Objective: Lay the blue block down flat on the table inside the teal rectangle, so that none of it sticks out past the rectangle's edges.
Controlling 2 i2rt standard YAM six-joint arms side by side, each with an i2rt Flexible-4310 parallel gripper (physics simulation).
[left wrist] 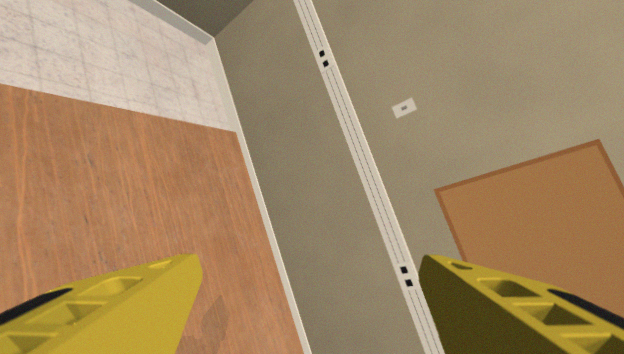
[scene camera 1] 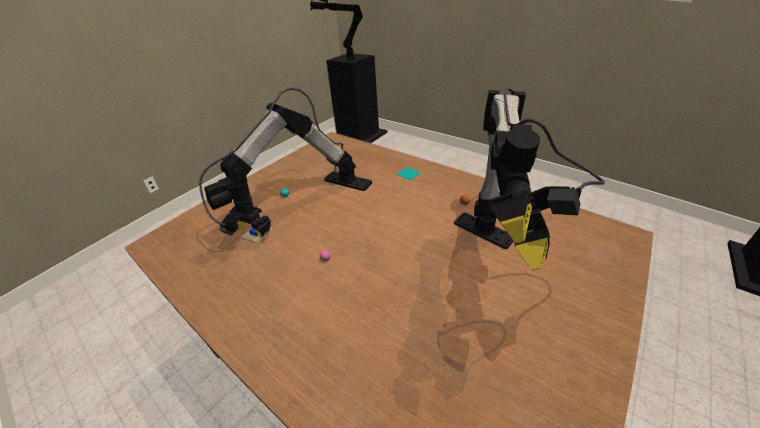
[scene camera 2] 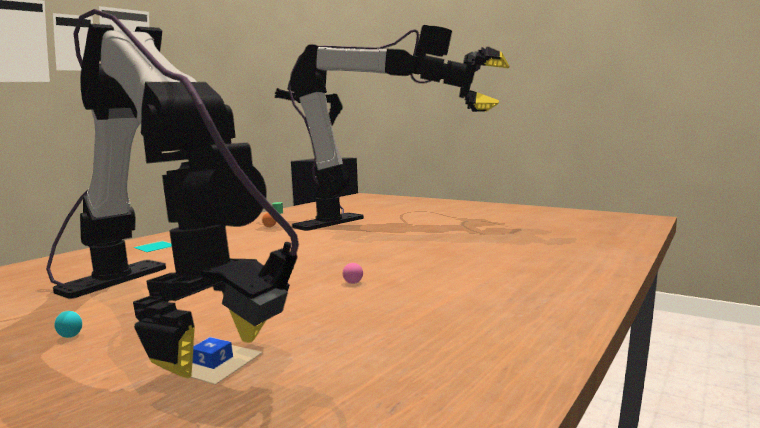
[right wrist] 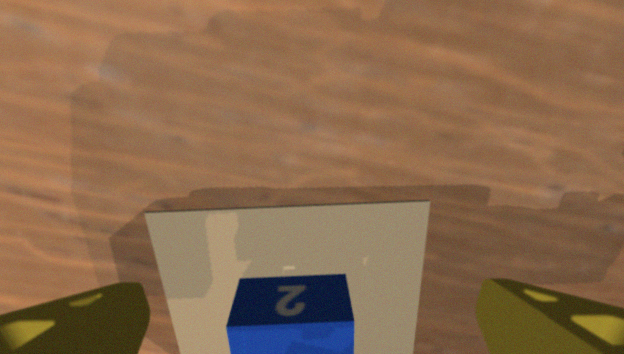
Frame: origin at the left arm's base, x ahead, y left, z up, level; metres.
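Seen in the pictures: left gripper, fingertip midpoint: (left wrist: 310, 264) (scene camera 1: 528, 256) (scene camera 2: 503, 84); right gripper, fingertip midpoint: (scene camera 1: 252, 233) (scene camera 2: 218, 358) (right wrist: 312, 295); left arm's base at its link origin: (scene camera 1: 483, 231) (scene camera 2: 329, 222); right arm's base at its link origin: (scene camera 1: 347, 181) (scene camera 2: 112, 279).
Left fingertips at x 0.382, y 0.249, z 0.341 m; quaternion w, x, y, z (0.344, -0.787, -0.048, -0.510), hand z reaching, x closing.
Pixels of each thing's top centre, then the offset from my left fingertips to it. "spot": a spot on its surface instead.
- blue block at its top centre: (scene camera 2: 210, 345) (scene camera 1: 255, 228) 0.130 m ahead, 0.836 m right, 0.321 m down
- beige square at a spot on its surface: (right wrist: 385, 240) spot: 0.165 m ahead, 0.852 m right, 0.339 m down
- teal rectangle at a spot on its surface: (scene camera 2: 153, 246) (scene camera 1: 408, 173) spot: 0.504 m back, 0.680 m right, 0.339 m down
- teal ball at its top centre: (scene camera 2: 66, 311) (scene camera 1: 283, 189) 0.066 m back, 0.949 m right, 0.306 m down
- pink ball at its top centre: (scene camera 2: 352, 263) (scene camera 1: 324, 251) 0.045 m ahead, 0.549 m right, 0.307 m down
- orange ball at its top centre: (scene camera 2: 268, 212) (scene camera 1: 465, 195) 0.469 m back, 0.379 m right, 0.302 m down
- green block at its top centre: (scene camera 2: 277, 203) 0.636 m back, 0.243 m right, 0.309 m down
The blue block (scene camera 1: 254, 231) (scene camera 2: 212, 353) (right wrist: 291, 337) lies flat on a beige square (scene camera 2: 243, 357) (right wrist: 385, 240), marked with 2s. My right gripper (scene camera 1: 251, 231) (scene camera 2: 218, 357) (right wrist: 312, 295) is open and pointed down, low at the table, with one finger on each side of the block; gaps show between the block and both fingers in the right wrist view. The teal rectangle (scene camera 1: 408, 173) (scene camera 2: 153, 246) lies bare on the table, behind and right of the right arm's base in scene camera 1. My left gripper (scene camera 1: 526, 254) (scene camera 2: 503, 84) (left wrist: 310, 264) is open and empty, high above the table.
A teal ball (scene camera 1: 284, 192) (scene camera 2: 68, 323) lies near the right arm, a pink ball (scene camera 1: 324, 255) (scene camera 2: 352, 273) nearer mid-table, and an orange ball (scene camera 1: 464, 199) (scene camera 2: 269, 219) near the left arm's base. A green block (scene camera 2: 277, 207) shows behind the orange ball.
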